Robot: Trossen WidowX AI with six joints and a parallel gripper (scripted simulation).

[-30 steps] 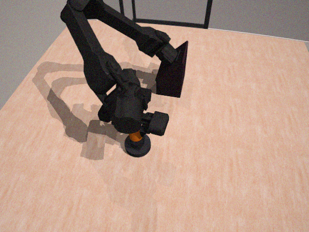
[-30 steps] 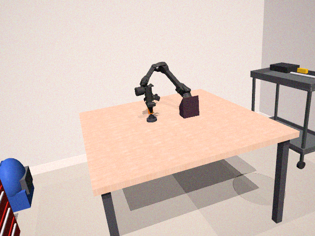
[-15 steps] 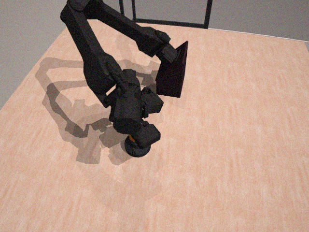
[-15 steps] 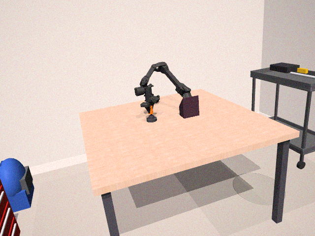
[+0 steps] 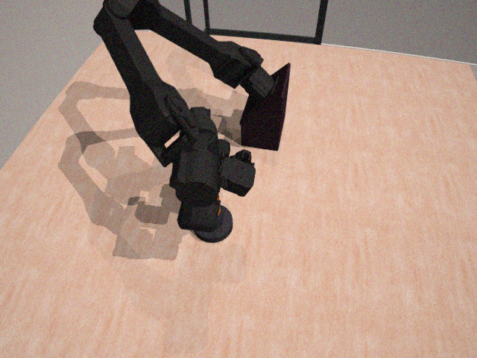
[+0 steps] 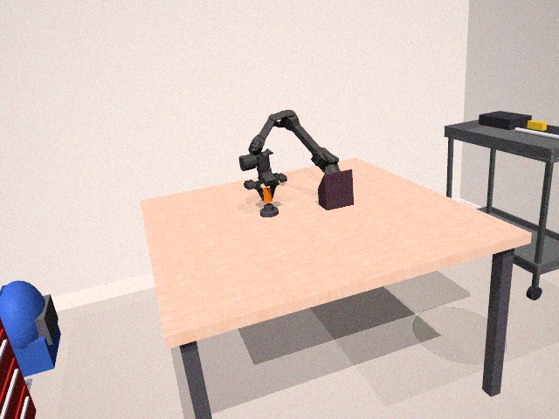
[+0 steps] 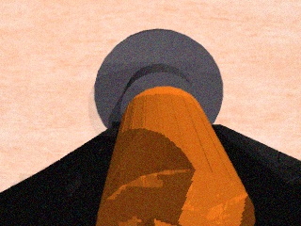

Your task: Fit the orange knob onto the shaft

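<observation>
My gripper tip is now 20 mm below the orange knob. Also, from my gripper tip: round pedestal (40 mm below).
</observation>
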